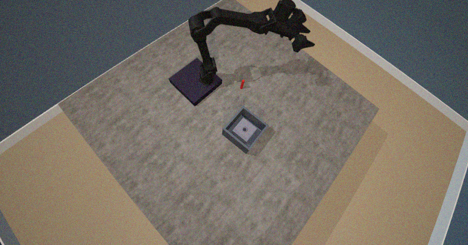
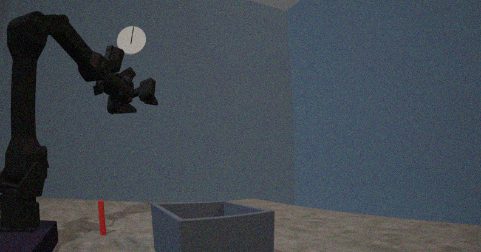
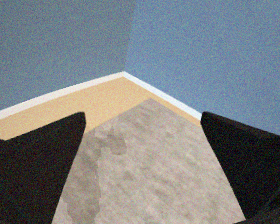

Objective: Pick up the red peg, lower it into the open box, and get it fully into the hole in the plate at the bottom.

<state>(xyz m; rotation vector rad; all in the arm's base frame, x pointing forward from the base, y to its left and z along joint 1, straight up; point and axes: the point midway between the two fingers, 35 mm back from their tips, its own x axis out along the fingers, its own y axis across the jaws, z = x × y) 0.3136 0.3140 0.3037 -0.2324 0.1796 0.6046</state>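
Right now my gripper tip is 30 cm above the red peg, 22 cm to the left of it and 17 cm past it. Also, from my gripper tip: grey box: 43 cm to the right, 31 cm below.
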